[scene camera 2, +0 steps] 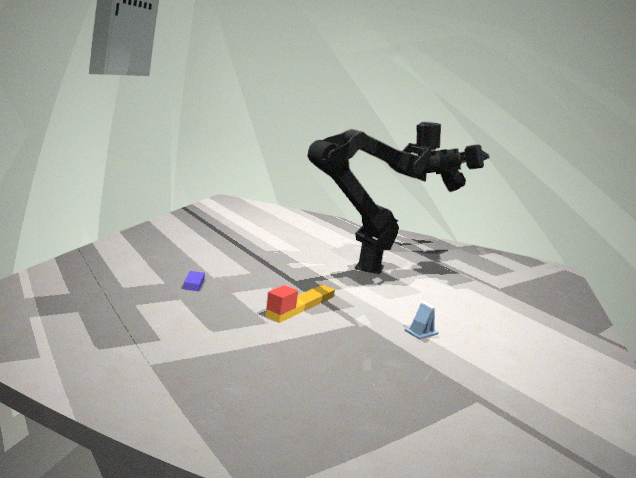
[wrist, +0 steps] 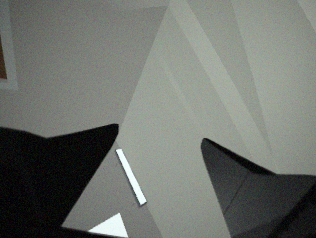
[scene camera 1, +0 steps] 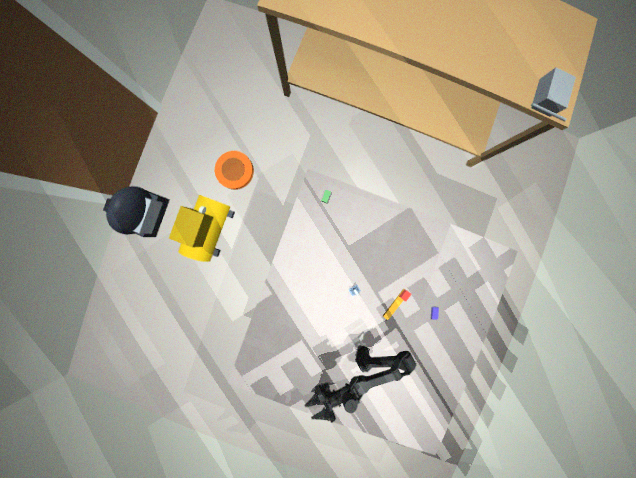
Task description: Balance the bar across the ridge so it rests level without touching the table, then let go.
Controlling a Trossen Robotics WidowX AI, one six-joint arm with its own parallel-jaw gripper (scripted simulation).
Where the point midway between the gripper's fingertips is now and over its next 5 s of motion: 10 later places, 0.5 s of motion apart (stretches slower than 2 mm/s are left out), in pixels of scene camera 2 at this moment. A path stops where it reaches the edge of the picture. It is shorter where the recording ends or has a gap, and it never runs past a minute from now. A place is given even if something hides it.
My gripper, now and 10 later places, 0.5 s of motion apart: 478, 157; 493, 166; 511, 180; 525, 194; 532, 210; 532, 225; 523, 239; 503, 251; 473, 260; 433, 266; 390, 266
